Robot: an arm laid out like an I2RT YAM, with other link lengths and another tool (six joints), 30 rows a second.
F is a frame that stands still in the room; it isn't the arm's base.
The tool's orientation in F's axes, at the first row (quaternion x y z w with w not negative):
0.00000 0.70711 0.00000 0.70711
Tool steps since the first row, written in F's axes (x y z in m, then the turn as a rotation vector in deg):
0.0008 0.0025 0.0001 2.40 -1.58 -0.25
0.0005 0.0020 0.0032 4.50 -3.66 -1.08
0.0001 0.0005 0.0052 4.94 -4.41 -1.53
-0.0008 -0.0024 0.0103 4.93 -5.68 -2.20
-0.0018 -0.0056 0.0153 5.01 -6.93 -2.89
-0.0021 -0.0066 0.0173 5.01 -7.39 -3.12
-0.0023 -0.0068 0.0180 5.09 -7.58 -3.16
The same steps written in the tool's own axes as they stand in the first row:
-0.0001 0.0025 0.0008 0.25 -1.58 2.40
-0.0032 0.0020 0.0005 1.08 -3.66 4.50
-0.0052 0.0005 0.0001 1.53 -4.41 4.94
-0.0103 -0.0024 -0.0008 2.20 -5.68 4.93
-0.0153 -0.0056 -0.0018 2.89 -6.93 5.01
-0.0173 -0.0066 -0.0021 3.12 -7.39 5.01
-0.0180 -0.0068 -0.0023 3.16 -7.58 5.09

